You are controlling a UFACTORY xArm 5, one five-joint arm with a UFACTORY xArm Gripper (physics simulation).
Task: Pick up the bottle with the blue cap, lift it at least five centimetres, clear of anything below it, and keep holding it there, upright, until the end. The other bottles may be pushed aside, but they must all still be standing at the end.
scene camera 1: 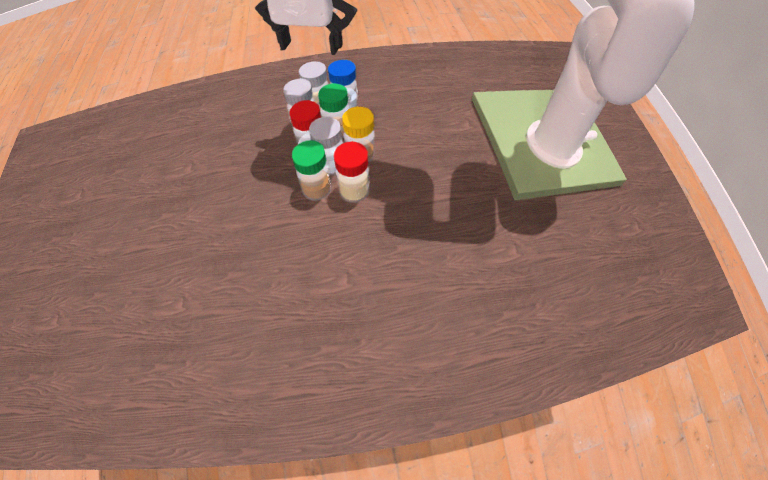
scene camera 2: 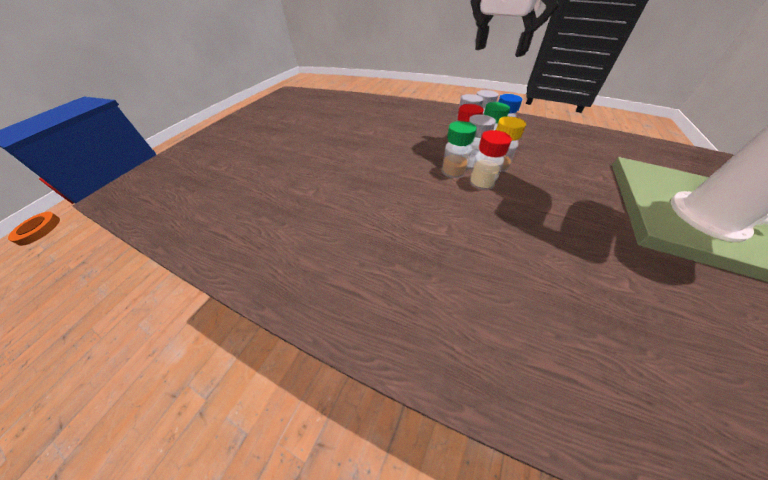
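Seen in the pictures: gripper, fingertip midpoint: [scene camera 1: 310,47] [scene camera 2: 499,52]; arm's base at its link origin: [scene camera 1: 554,144] [scene camera 2: 707,216].
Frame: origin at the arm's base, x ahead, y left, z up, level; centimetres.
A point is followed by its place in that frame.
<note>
The bottle with the blue cap [scene camera 1: 342,73] @(x 38.7, y -22.0, z 8.0 cm) [scene camera 2: 510,104] @(x 38.5, y -21.2, z 7.3 cm) stands upright at the back right of a tight group of bottles; its body is mostly hidden. A grey-capped bottle [scene camera 1: 313,74] @(x 44.2, y -23.7, z 8.0 cm) [scene camera 2: 487,96] @(x 44.2, y -23.0, z 8.0 cm) stands to its left and a green-capped one [scene camera 1: 333,97] @(x 41.9, y -15.6, z 8.0 cm) [scene camera 2: 497,111] @(x 41.8, y -14.4, z 7.8 cm) in front of it. A yellow-capped bottle [scene camera 1: 358,122] @(x 39.1, y -7.9, z 8.0 cm) [scene camera 2: 511,129] @(x 39.1, y -6.5, z 7.5 cm) and red-capped ones, the nearest [scene camera 1: 351,159] @(x 42.2, y -0.4, z 8.0 cm) [scene camera 2: 495,144] @(x 42.3, y 1.2, z 7.8 cm) at the front right, also stand upright. My gripper [scene camera 1: 309,47] @(x 44.3, y -18.8, z 18.0 cm) [scene camera 2: 500,50] @(x 44.3, y -18.8, z 18.0 cm) is open and empty, fingers pointing down, above the back of the group.
The bottles stand on a dark wooden table [scene camera 1: 226,316] @(x 69.1, y 15.8, z -2.5 cm) [scene camera 2: 339,243] @(x 65.4, y 23.2, z -2.5 cm). The arm's base sits on a green slab [scene camera 1: 498,113] @(x 8.3, y -10.6, z -0.1 cm) [scene camera 2: 651,198] @(x 9.3, y -2.5, z 0.0 cm) to their right. Beyond the table in the second view are a black slatted object [scene camera 2: 589,50], a blue box [scene camera 2: 90,147] and an orange ring [scene camera 2: 16,236].
</note>
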